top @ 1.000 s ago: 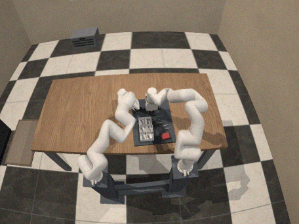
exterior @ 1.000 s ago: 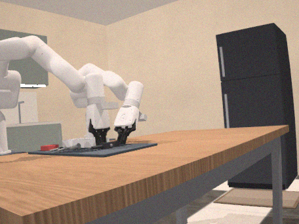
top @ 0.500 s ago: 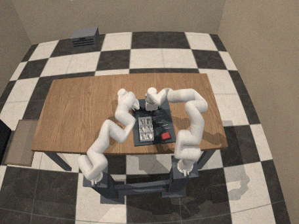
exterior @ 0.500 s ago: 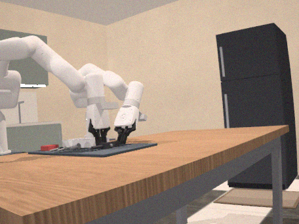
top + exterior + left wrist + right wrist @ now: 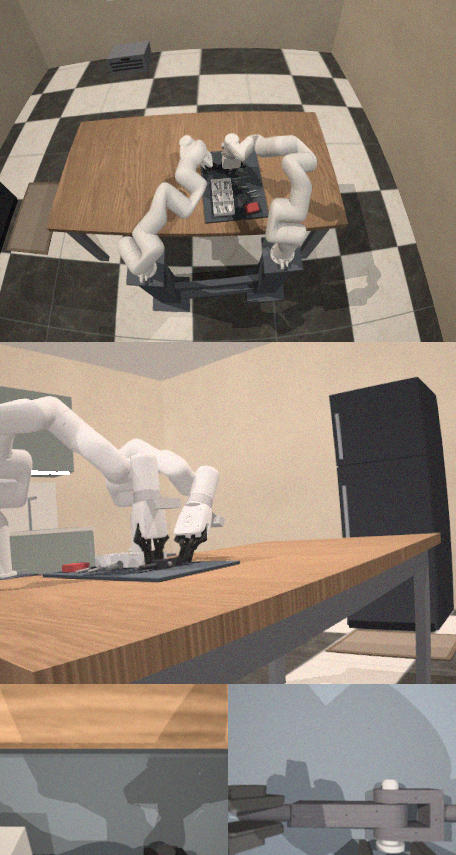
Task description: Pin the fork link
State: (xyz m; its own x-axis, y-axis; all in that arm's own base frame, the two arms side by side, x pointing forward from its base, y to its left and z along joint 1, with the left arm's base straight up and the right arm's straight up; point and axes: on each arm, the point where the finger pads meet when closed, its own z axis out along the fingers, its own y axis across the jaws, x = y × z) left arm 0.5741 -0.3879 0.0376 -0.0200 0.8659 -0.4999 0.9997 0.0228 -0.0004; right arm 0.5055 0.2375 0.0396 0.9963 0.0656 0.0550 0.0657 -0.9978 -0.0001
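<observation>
The fork link is 40 mm ahead of my right hand, 30 mm to the right of it and 20 mm below it. Also, from my right hand: eye plate (40 mm ahead, 40 mm to the left, 20 mm below); then dark mat (70 mm behind, 30 mm below); then white parts box (160 mm behind, 70 mm to the left, 20 mm below).
The eye plate is 6 cm to the right of my left hand and 2 cm below it. Also, from my left hand: dark mat: 10 cm to the right, 10 cm behind, 3 cm below; fork link: 12 cm to the right, 2 cm below; white parts box: 20 cm behind, 3 cm to the right, 2 cm below.
</observation>
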